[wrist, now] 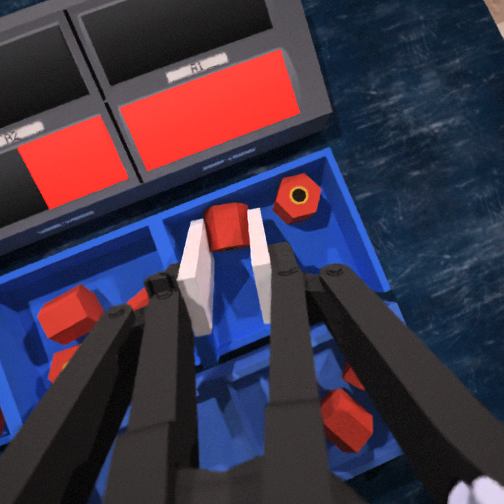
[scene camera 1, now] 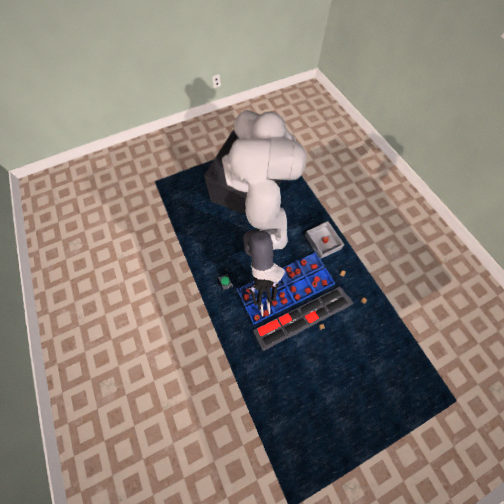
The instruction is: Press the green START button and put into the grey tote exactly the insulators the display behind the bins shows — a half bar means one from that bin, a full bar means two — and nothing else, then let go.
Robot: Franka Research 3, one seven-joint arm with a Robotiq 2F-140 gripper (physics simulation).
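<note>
My gripper (wrist: 227, 235) is down in the corner compartment of the blue bins (wrist: 260, 280), the one nearest the display. Its white pads press both sides of a red insulator (wrist: 227, 225). A second insulator (wrist: 297, 196) with a yellow ring lies beside it. The display (wrist: 165, 100) shows a full red bar (wrist: 210, 107) behind this bin and a half bar (wrist: 72, 160) on the neighbouring panel. In the scene view the gripper (scene camera 1: 262, 305) is at the bins' left end. The grey tote (scene camera 1: 325, 240) holds one red insulator (scene camera 1: 325, 239). The green START button (scene camera 1: 226, 281) sits left of the bins.
Several red insulators lie in the other compartments (scene camera 1: 300, 280). The display (scene camera 1: 302, 320) shows three red bars in all, the leftmost one full. Small brown blocks (scene camera 1: 343, 273) (scene camera 1: 364, 300) (scene camera 1: 323, 327) lie on the dark blue mat around the display.
</note>
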